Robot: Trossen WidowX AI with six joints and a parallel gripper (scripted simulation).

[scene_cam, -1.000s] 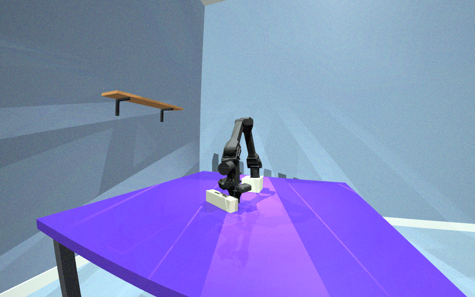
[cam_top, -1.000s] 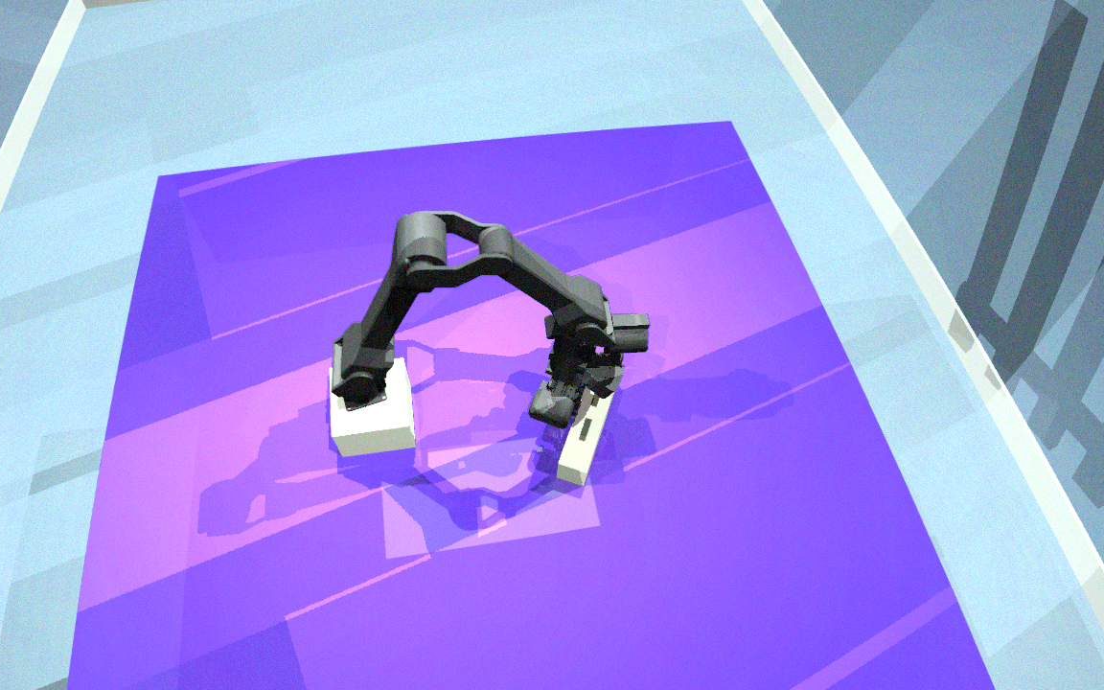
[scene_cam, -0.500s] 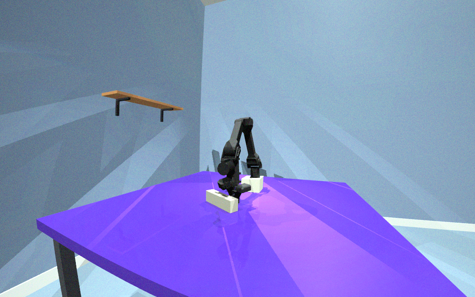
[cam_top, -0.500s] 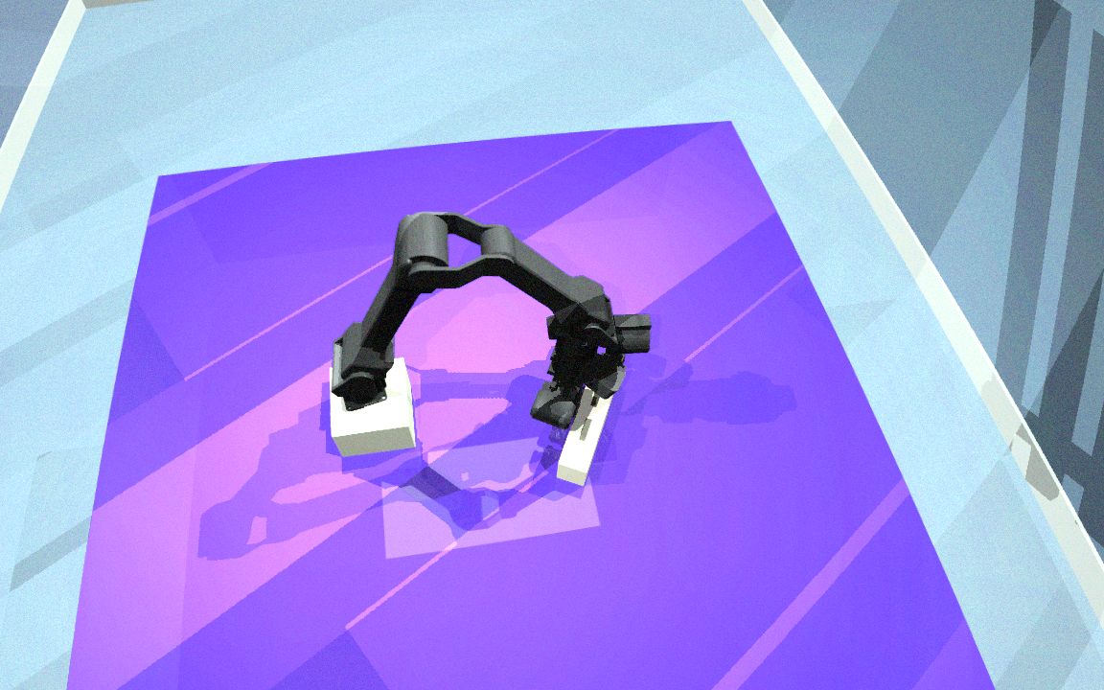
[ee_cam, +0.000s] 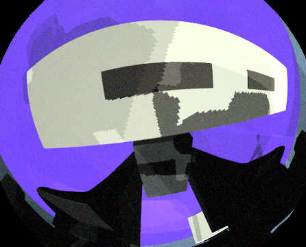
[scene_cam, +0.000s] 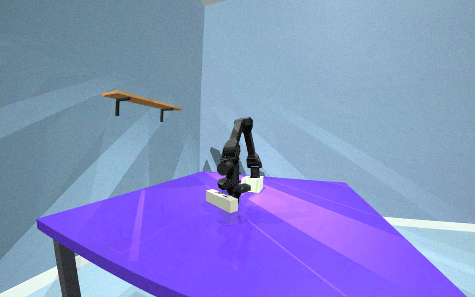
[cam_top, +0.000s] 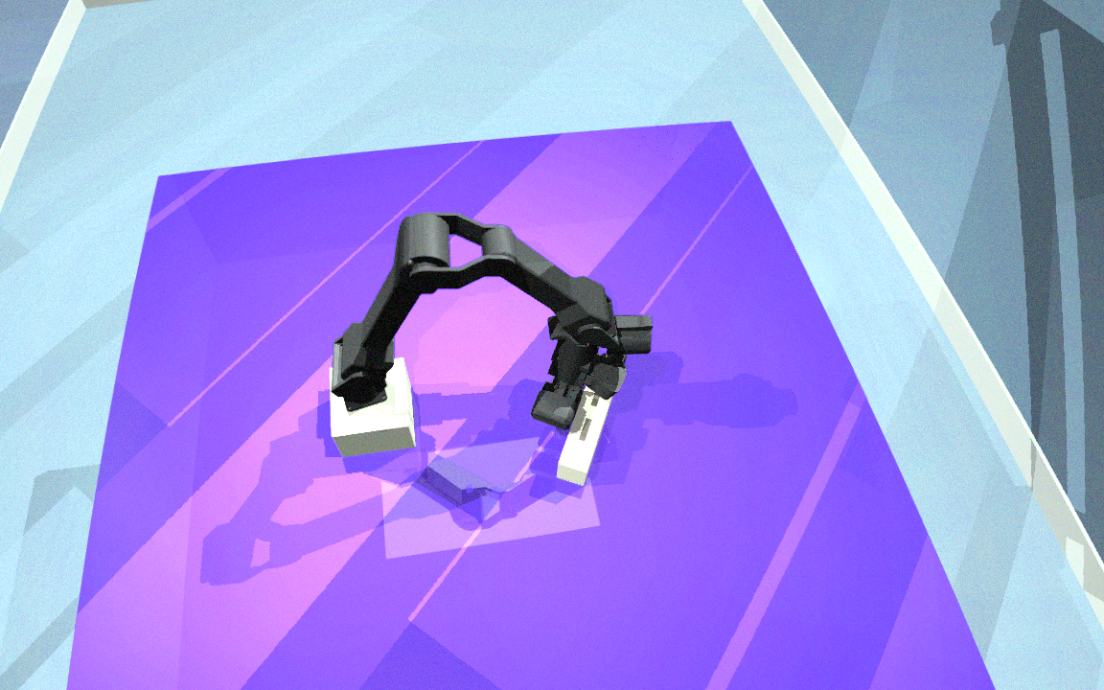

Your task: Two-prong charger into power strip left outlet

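My gripper tip is 1 cm short of the dark charger, 1 cm to the left of it and 1 cm below it.
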